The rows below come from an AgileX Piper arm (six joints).
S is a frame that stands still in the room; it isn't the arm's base.
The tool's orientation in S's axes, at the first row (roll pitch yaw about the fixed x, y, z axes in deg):
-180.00 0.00 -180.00
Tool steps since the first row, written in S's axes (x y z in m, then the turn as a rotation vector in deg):
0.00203 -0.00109 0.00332 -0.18 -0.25 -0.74
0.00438 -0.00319 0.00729 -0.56 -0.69 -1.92
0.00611 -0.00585 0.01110 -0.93 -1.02 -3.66
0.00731 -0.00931 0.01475 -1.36 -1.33 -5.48
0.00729 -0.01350 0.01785 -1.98 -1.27 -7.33
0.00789 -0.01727 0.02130 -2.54 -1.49 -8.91
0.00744 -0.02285 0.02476 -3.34 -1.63 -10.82
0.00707 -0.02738 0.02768 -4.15 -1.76 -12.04
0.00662 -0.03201 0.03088 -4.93 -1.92 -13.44
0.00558 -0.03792 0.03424 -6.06 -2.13 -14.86
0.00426 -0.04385 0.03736 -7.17 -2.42 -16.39
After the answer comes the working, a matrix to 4 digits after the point.
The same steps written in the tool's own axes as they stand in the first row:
-0.00203 -0.00109 -0.00332 0.18 -0.25 0.74
-0.00438 -0.00319 -0.00729 0.56 -0.69 1.92
-0.00611 -0.00585 -0.01110 0.93 -1.02 3.66
-0.00731 -0.00931 -0.01475 1.36 -1.33 5.48
-0.00729 -0.01350 -0.01785 1.98 -1.27 7.33
-0.00789 -0.01727 -0.02130 2.54 -1.49 8.91
-0.00744 -0.02285 -0.02476 3.34 -1.63 10.82
-0.00707 -0.02738 -0.02768 4.15 -1.76 12.04
-0.00662 -0.03201 -0.03088 4.93 -1.92 13.44
-0.00558 -0.03792 -0.03424 6.06 -2.13 14.86
-0.00426 -0.04385 -0.03736 7.17 -2.42 16.39

The tool's axes in the first row as the columns of a matrix, in S's axes (rounded; the answer above uses it unrounded):
-1.0000 0.0000 0.0000
0.0000 1.0000 0.0000
0.0000 0.0000 -1.0000

